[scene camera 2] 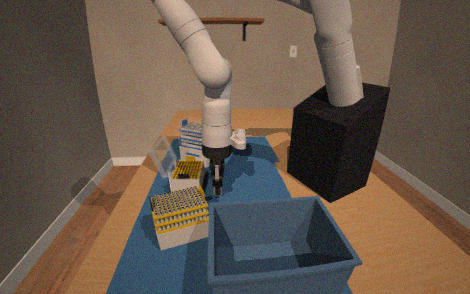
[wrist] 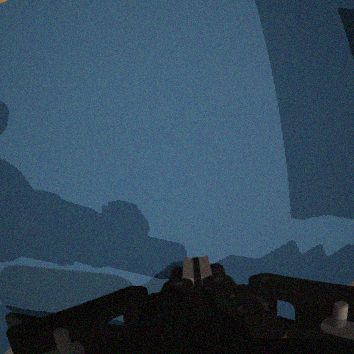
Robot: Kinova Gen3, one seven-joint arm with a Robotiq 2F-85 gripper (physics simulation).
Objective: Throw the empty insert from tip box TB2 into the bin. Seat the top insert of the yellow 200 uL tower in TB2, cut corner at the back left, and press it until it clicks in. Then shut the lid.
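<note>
My gripper (scene camera 2: 218,193) (wrist: 196,272) is shut and empty, pointing down over the blue mat, to the right of tip box TB2 and behind the bin. TB2 (scene camera 2: 186,186) is a white box with a yellow empty insert (scene camera 2: 189,169) in it, its rows of dark holes showing. Its clear lid (scene camera 2: 163,156) stands open on the left. The yellow 200 uL tower (scene camera 2: 181,220) stands in front of TB2, with stacked yellow inserts full of tips on a white base; its top insert (scene camera 2: 178,201) is in place. The blue bin (scene camera 2: 285,282) stands at the front right.
The blue mat (scene camera 2: 245,182) (wrist: 175,125) lies on the wooden table (scene camera 2: 400,230). A blue-and-white tip tower (scene camera 2: 191,137) stands behind TB2. The arm's base stands on a black block (scene camera 2: 330,150) at the right. Shadows fall across the mat in the wrist view.
</note>
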